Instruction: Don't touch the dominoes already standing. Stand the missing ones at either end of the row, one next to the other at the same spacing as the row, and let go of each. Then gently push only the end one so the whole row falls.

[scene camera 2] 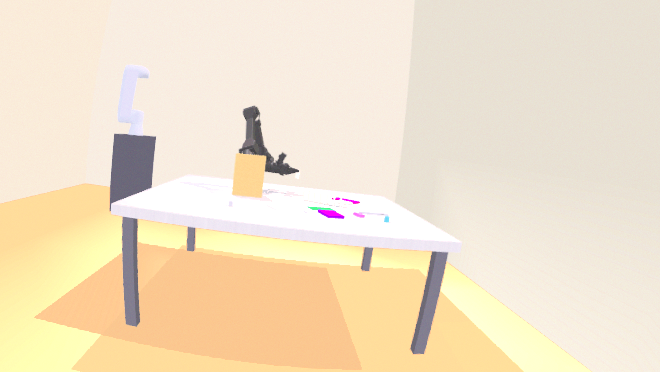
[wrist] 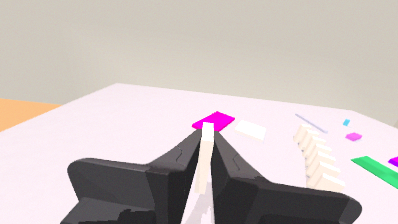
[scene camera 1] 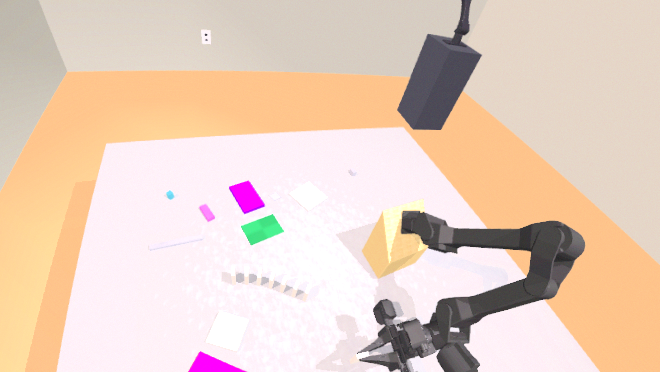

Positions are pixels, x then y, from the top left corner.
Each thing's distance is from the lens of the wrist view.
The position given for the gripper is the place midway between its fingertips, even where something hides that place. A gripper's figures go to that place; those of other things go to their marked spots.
gripper (wrist: 206, 134): 0.11 m
cream domino (wrist: 206, 146): 0.09 m
